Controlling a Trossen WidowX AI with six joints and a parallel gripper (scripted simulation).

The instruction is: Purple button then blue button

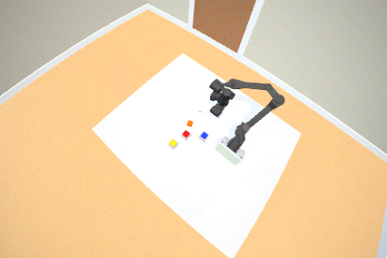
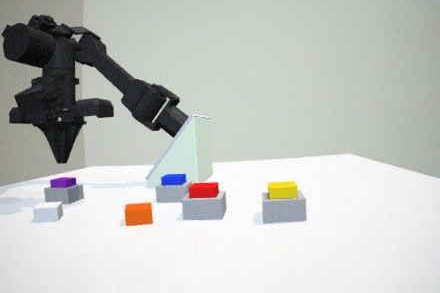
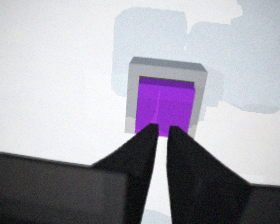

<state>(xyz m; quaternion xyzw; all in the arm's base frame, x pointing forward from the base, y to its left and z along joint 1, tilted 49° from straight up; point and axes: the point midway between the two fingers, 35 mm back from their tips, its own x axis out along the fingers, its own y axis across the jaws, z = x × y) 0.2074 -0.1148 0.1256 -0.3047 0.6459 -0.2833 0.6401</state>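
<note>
Right now the purple button is 3 cm below my gripper tip. The rest, counted from my gripper tip: small white block: 10 cm ahead, 5 cm to the left, 6 cm below; then orange block: 9 cm ahead, 18 cm to the left, 6 cm below; then blue button: 3 cm behind, 19 cm to the left, 3 cm below.
</note>
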